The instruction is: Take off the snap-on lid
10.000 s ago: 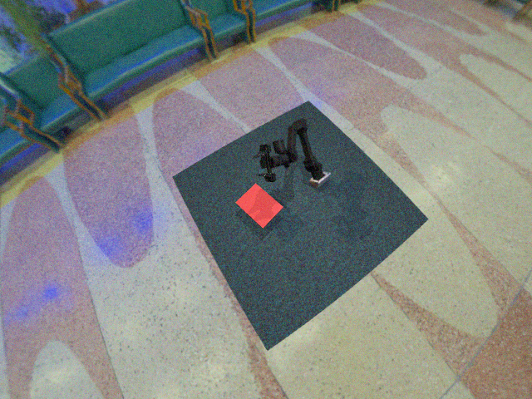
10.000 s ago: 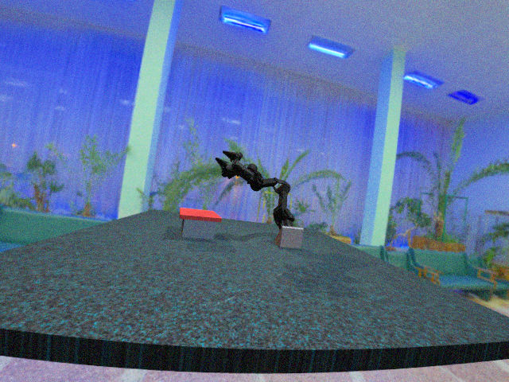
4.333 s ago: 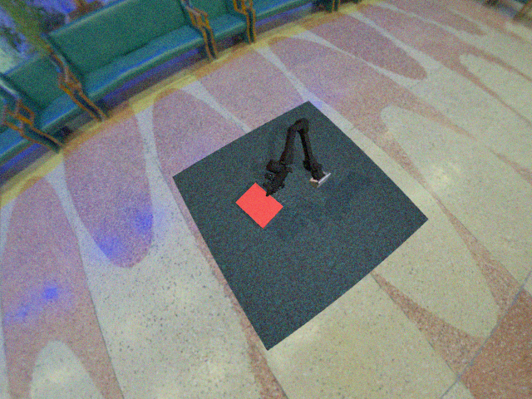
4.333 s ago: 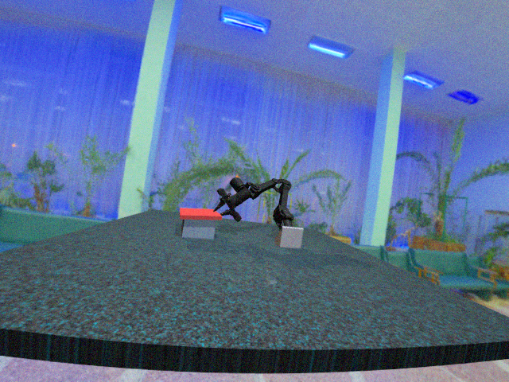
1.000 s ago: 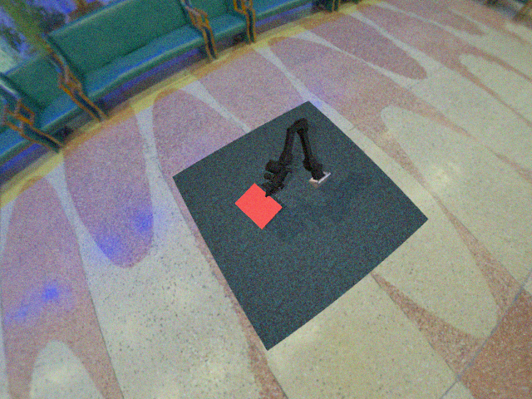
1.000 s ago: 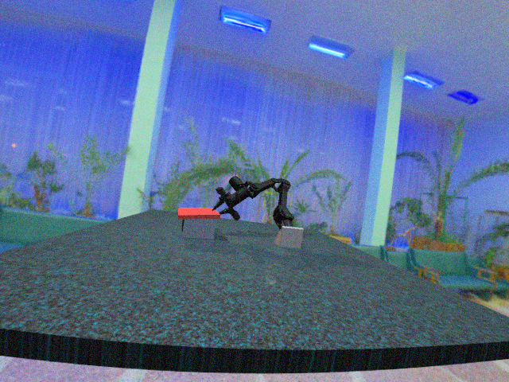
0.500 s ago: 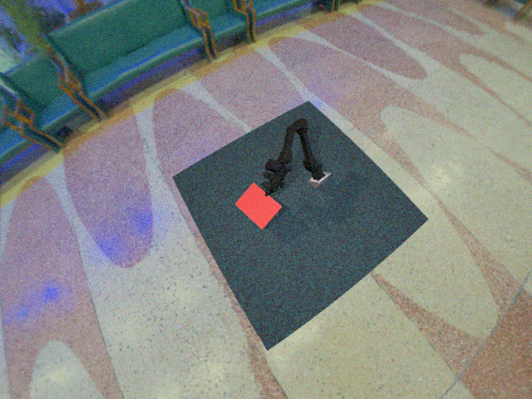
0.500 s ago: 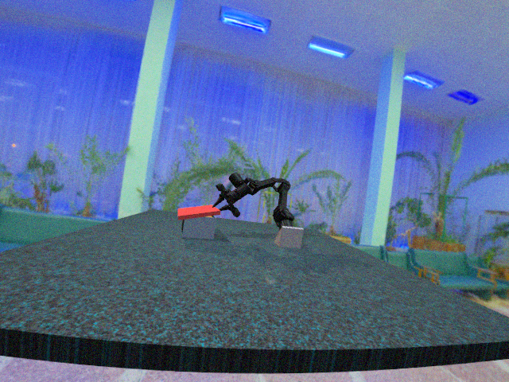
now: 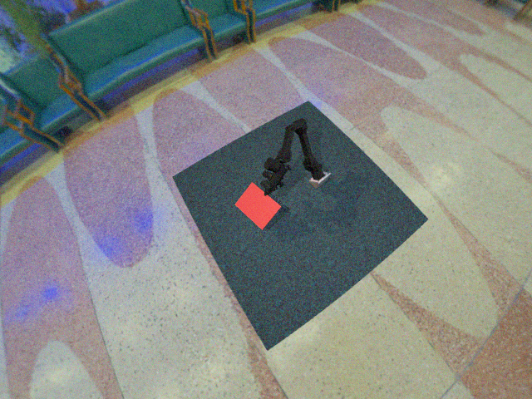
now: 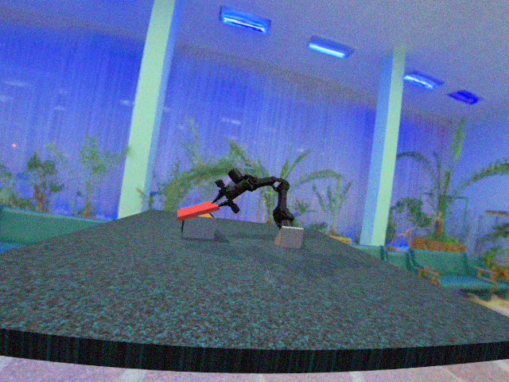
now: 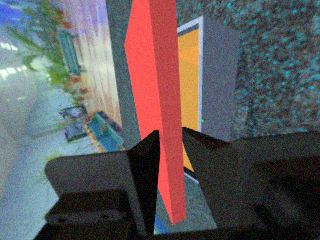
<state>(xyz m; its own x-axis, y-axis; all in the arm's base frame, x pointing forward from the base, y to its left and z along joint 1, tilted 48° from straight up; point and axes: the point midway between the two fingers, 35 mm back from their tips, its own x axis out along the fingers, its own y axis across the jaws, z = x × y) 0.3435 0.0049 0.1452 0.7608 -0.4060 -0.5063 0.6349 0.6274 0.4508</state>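
The red lid is 7 cm ahead of my gripper tip, 1 cm to the left of it and 3 cm below it. The rest, counted from my gripper tip: grey storage box (6 cm ahead, 1 cm to the left, 9 cm below).
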